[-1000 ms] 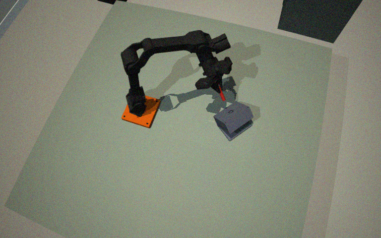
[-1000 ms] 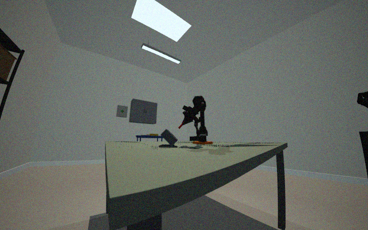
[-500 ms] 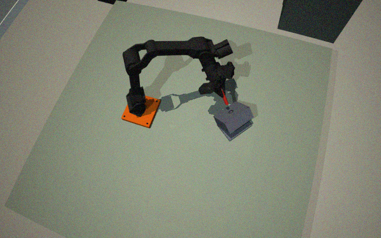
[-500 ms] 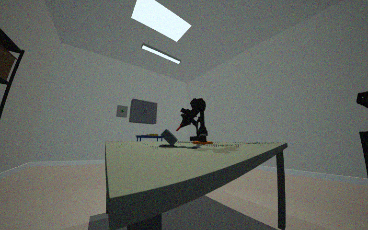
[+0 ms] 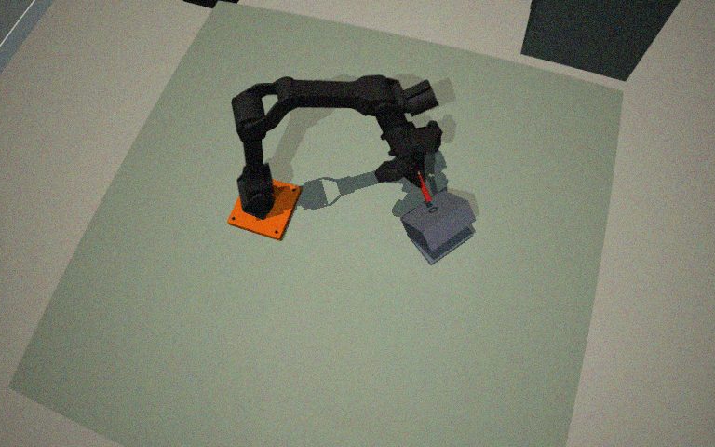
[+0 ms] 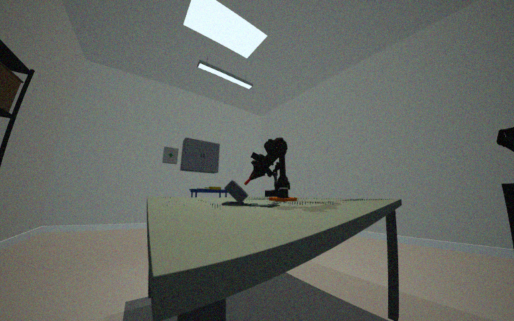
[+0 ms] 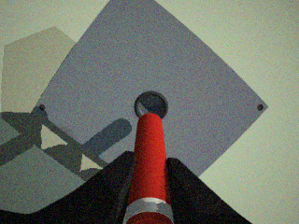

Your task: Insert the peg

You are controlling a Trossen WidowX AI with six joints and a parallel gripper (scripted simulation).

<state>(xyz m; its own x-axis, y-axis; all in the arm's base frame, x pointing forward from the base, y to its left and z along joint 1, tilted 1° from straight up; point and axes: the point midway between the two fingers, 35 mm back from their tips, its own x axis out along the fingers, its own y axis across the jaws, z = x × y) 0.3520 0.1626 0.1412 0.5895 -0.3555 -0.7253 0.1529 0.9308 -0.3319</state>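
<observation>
Right now my gripper tip is 7 cm above the grey sloped panel, 6 cm short of it and 4 cm to the left of it. The rest, counted from my gripper tip: red peg 1 cm to the left, 1 cm behind, 1 cm above.
</observation>
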